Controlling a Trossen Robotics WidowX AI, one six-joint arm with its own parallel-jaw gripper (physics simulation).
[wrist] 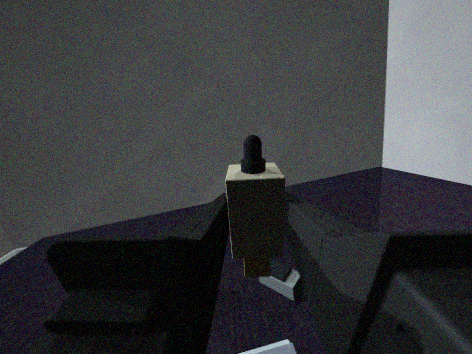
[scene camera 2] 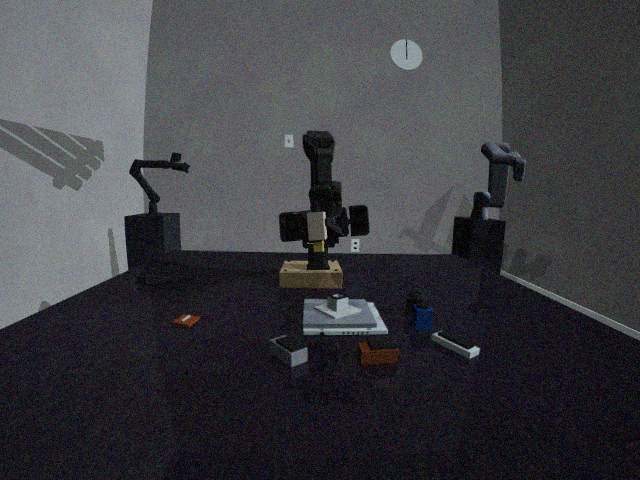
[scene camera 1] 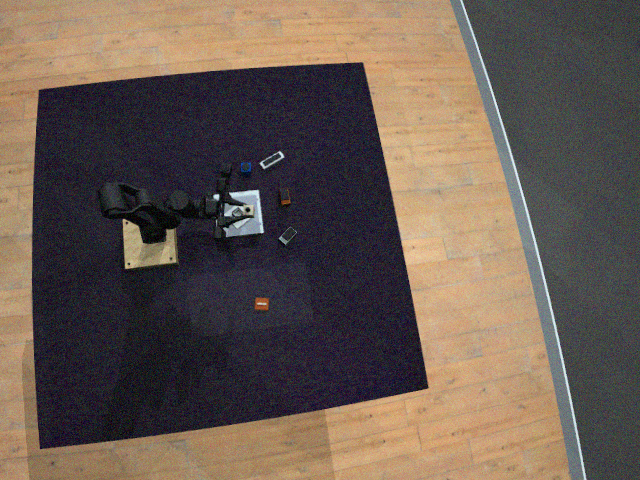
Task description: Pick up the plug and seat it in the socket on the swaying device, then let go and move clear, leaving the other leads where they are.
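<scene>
The plug is a beige block [scene camera 1: 249, 209] [scene camera 2: 316, 225] [wrist: 256, 215] with a yellow tip pointing down and a black cable stub on top. My gripper [scene camera 1: 248, 210] [scene camera 2: 318, 226] [wrist: 254, 198] is shut on it and holds it upright, well above the table. The device is a grey slab [scene camera 1: 252, 198] [scene camera 2: 361, 321] on a white base; a white corner of it [wrist: 275, 348] shows at the bottom of the wrist view. The socket, a small light block with a dark opening [scene camera 2: 338, 302], sits on a turned square plate on the slab. In scene camera 1 the fingers partly cover that plate.
Around the device lie a blue block [scene camera 1: 246, 167] [scene camera 2: 423, 317], a white strip [scene camera 1: 271, 160] [scene camera 2: 455, 344], an orange-and-black block [scene camera 1: 284, 196] [scene camera 2: 378, 353], a grey box [scene camera 1: 287, 235] [scene camera 2: 289, 352] [wrist: 280, 286] and a flat orange piece [scene camera 1: 261, 303] [scene camera 2: 186, 320]. My wooden base [scene camera 1: 149, 256] [scene camera 2: 310, 280] stands behind.
</scene>
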